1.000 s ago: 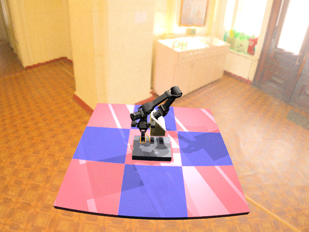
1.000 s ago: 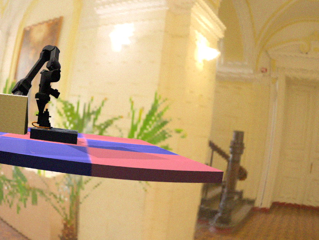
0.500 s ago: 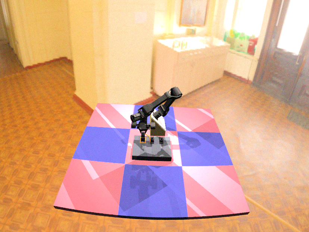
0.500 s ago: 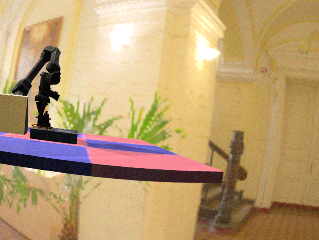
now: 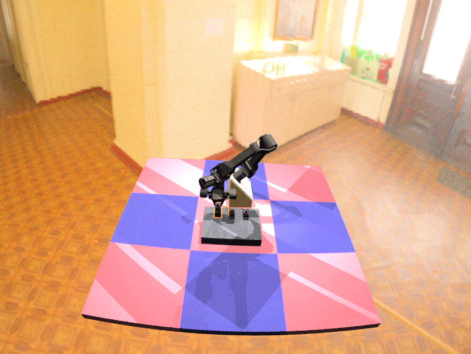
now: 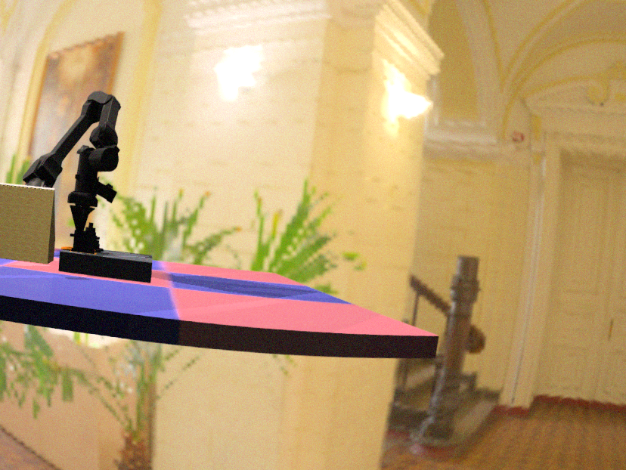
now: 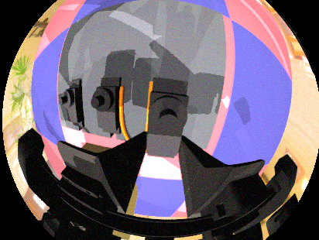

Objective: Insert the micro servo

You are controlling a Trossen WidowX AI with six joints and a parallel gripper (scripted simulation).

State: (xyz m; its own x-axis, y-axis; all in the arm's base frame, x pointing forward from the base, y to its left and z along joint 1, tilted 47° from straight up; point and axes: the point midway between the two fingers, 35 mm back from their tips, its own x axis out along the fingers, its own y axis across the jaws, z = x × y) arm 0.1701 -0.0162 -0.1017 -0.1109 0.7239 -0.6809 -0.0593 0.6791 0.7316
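Now: gripper tip 12 cm short of the dark grey deck, 8 cm to the right of it and 7 cm above it.
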